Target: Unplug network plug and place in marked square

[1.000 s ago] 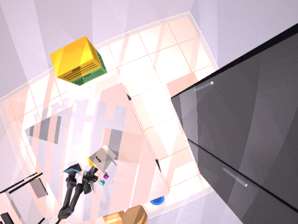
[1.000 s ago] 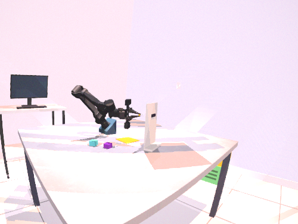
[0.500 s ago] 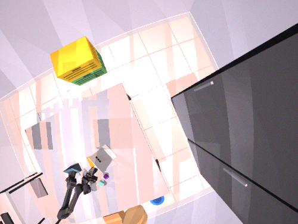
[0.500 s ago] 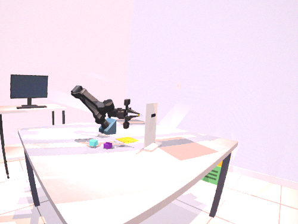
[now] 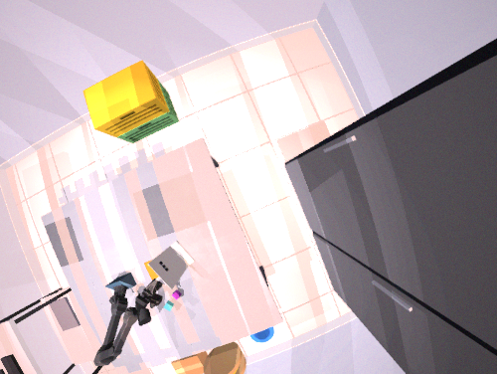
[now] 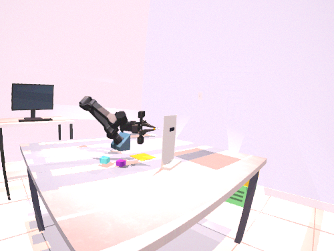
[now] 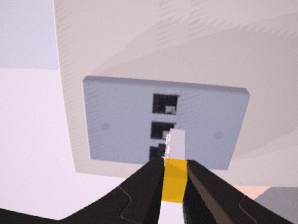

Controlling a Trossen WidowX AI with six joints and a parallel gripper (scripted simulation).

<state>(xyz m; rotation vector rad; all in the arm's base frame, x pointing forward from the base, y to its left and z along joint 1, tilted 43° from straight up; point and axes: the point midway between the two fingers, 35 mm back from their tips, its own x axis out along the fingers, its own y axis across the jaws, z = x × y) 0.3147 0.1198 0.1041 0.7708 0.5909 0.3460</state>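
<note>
My gripper tip is now 190 mm above the orange marked square and 110 mm past it. Round my gripper tip: purple cube: 200 mm to the right, 180 mm below, 40 mm behind; then yellow network plug: right at my gripper tip; then upright panel: 70 mm below, 70 mm ahead, 50 mm to the left.
</note>
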